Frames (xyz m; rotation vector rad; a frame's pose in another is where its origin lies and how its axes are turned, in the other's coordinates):
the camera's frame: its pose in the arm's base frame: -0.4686 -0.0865 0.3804 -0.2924 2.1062 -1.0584
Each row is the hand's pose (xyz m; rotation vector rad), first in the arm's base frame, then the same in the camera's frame.
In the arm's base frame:
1: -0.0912 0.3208 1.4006 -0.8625 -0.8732 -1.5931
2: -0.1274 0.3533 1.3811 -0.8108 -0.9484 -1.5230
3: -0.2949 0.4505 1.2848 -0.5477 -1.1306 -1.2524
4: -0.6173 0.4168 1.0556 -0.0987 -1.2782 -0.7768
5: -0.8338 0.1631 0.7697 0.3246 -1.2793 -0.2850
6: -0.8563 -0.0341 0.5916 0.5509 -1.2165 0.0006
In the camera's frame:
1: -0.9955 -0.4773 -0.3609 1.7385 -1.8035 -1.0209
2: -0.9764 -0.4462 -0.3985 1.7799 -1.9001 -0.9599
3: -0.8582 -0.3314 -0.5386 1.9012 -2.2111 -0.5873
4: -0.4983 -0.2164 -0.6604 -1.8155 2.4241 -0.2047
5: -0.0731 -0.1843 -0.5549 -1.4260 2.2491 -0.9419
6: 0.1332 -0.1755 -0.3862 -1.1688 2.1002 -1.3150

